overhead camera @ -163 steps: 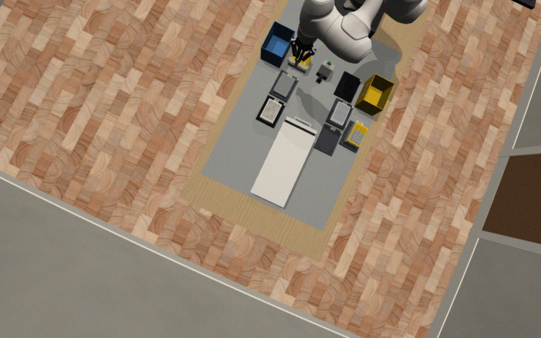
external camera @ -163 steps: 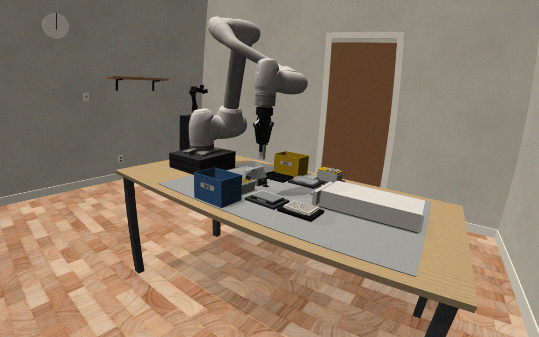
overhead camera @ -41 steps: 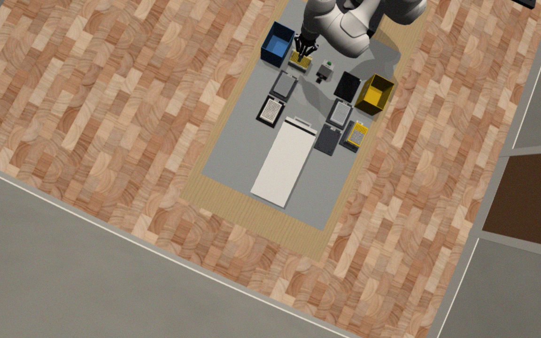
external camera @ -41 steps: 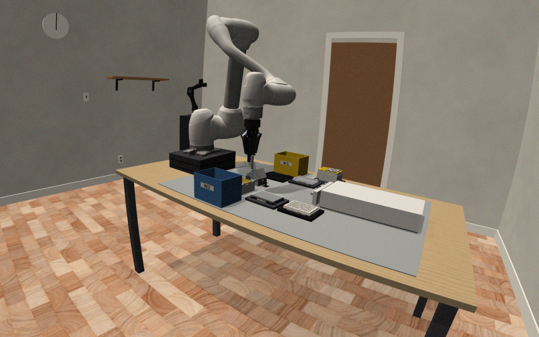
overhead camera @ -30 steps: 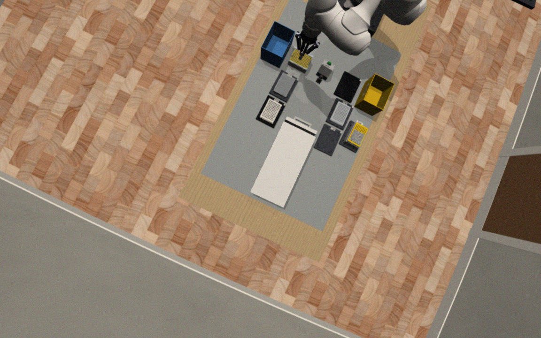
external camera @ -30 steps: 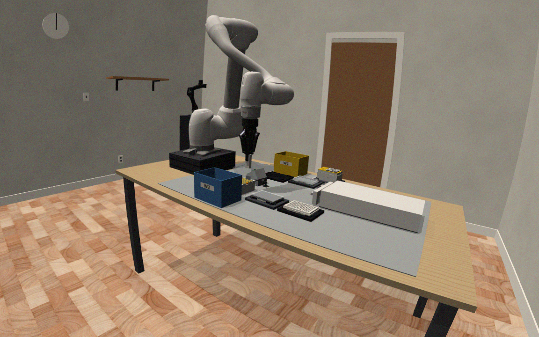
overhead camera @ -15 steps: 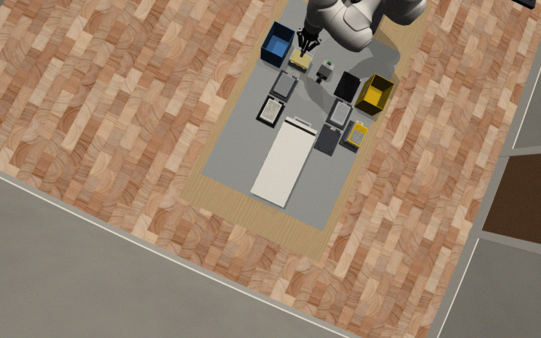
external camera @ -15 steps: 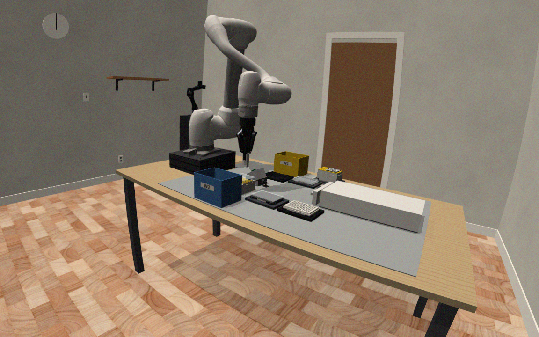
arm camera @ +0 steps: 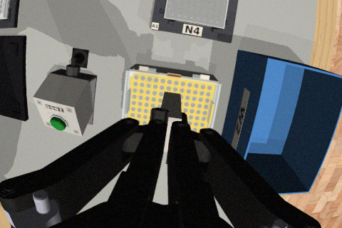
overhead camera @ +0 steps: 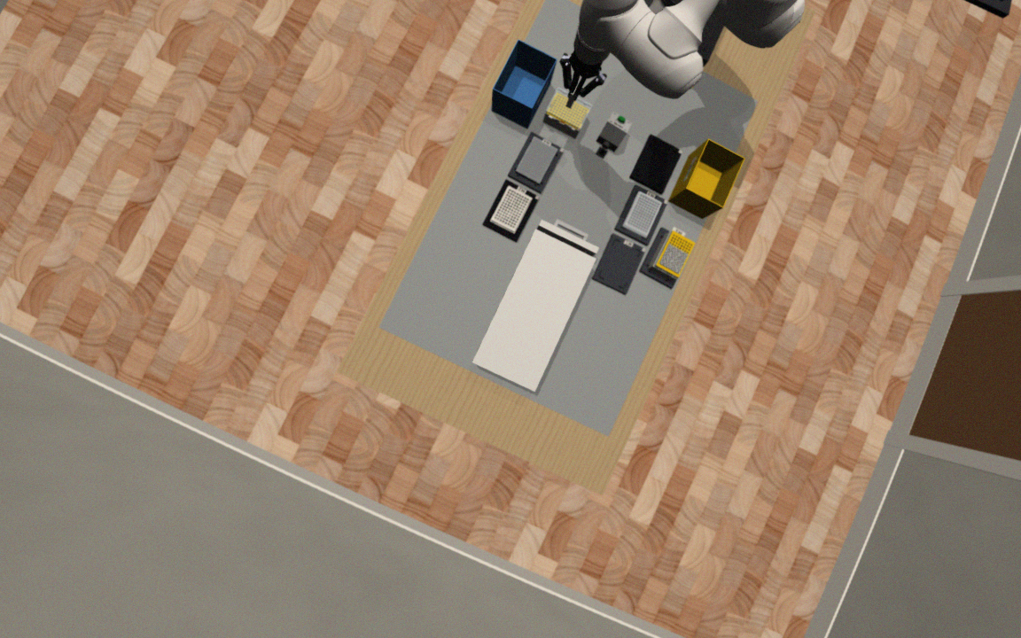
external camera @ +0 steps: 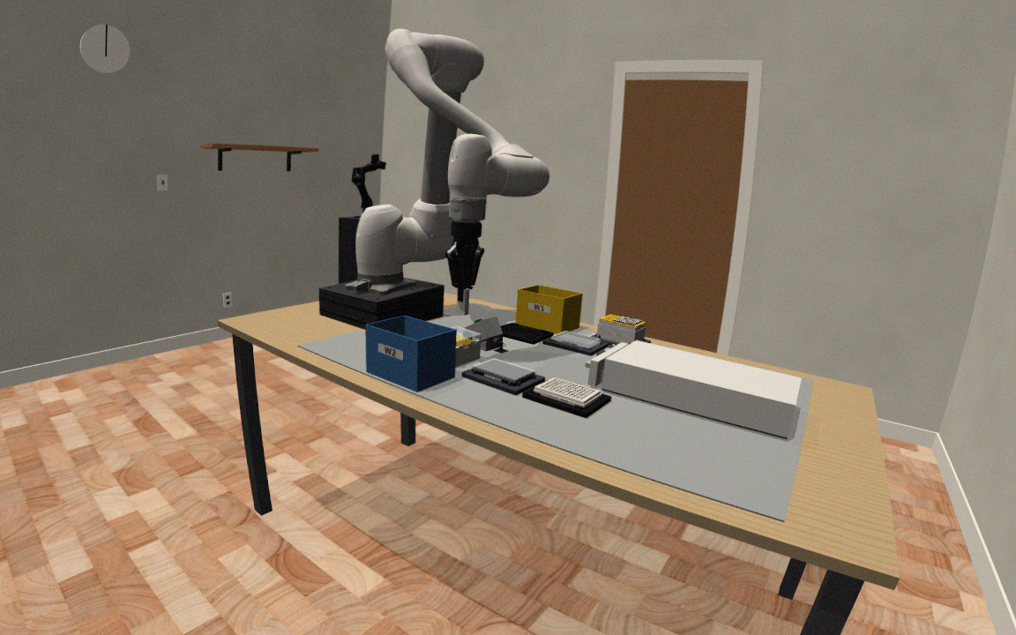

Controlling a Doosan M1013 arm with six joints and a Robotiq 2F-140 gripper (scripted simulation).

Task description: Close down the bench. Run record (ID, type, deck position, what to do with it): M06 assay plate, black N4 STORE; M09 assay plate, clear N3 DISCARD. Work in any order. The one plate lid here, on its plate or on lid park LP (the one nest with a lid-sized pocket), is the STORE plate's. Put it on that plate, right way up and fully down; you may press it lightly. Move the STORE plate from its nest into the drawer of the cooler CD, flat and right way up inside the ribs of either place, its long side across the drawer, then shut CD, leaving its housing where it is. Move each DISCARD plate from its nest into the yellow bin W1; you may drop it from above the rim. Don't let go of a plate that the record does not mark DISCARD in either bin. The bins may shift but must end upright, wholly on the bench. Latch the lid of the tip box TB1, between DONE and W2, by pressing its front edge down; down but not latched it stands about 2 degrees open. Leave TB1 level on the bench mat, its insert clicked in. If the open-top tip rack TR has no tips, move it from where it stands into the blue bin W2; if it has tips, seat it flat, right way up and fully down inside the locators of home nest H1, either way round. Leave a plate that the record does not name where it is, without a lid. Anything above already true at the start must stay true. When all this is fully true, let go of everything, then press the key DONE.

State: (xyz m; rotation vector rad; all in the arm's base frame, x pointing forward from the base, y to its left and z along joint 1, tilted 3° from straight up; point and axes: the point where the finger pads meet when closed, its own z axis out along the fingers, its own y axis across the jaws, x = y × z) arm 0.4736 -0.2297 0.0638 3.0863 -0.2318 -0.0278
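My hand is 110 mm above the insert and 20 mm past it. Also, from my hand: grey plate lid: 150 mm ahead, 140 mm below, 40 mm to the right; then blue bin W2: 150 mm to the right, 120 mm below, 50 mm behind; then done key box: 170 mm to the left, 110 mm below, 30 mm behind.
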